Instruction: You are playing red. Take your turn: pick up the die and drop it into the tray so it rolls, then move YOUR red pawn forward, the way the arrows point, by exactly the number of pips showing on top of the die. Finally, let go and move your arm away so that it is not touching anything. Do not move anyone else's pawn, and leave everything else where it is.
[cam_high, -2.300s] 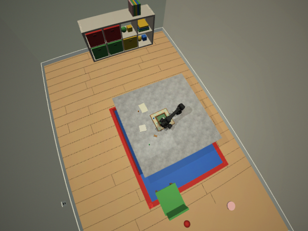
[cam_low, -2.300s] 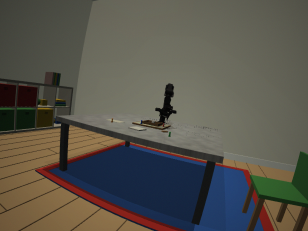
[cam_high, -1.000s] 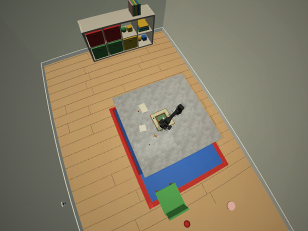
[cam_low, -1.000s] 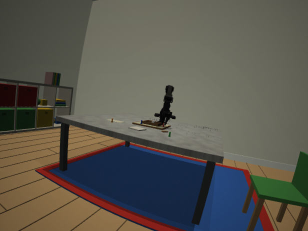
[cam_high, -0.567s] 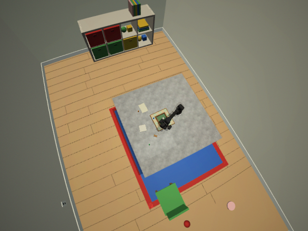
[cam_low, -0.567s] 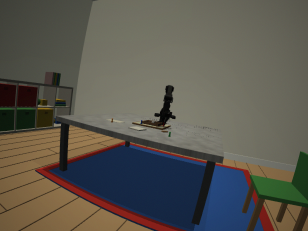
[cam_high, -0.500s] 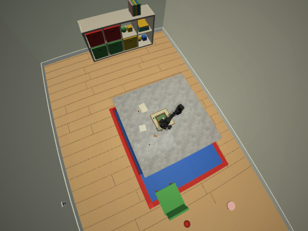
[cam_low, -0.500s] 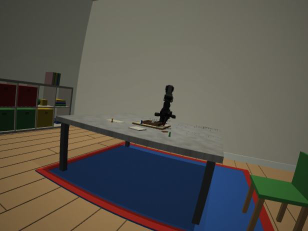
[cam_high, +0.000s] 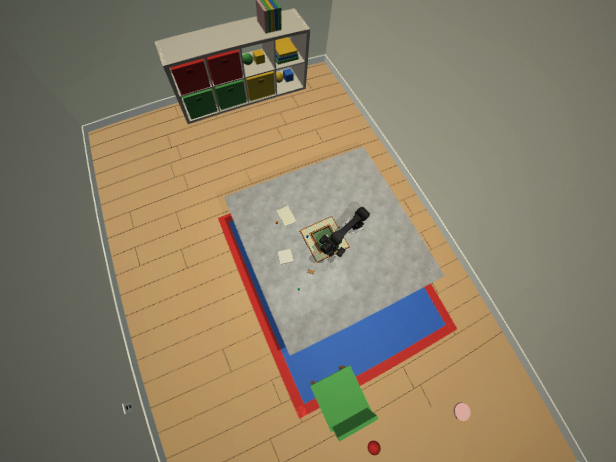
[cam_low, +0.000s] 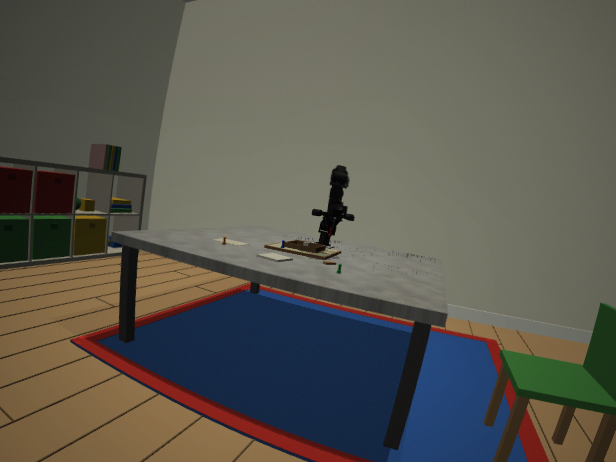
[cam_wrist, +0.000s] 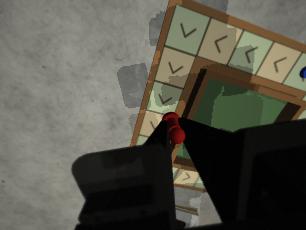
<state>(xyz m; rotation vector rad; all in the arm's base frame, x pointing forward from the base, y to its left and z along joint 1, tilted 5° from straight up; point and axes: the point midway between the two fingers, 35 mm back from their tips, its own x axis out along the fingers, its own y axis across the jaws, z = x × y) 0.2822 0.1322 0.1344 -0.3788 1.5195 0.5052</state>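
My gripper tip is 12 cm to the left of the white die, 8 cm above it and 3 cm past it. From my gripper tip the other things lie so: red pawn 1 cm above; then green felt tray 12 cm to the right, 10 cm below, 1 cm behind; then blue pawn 17 cm to the right, 11 cm ahead, 7 cm below.
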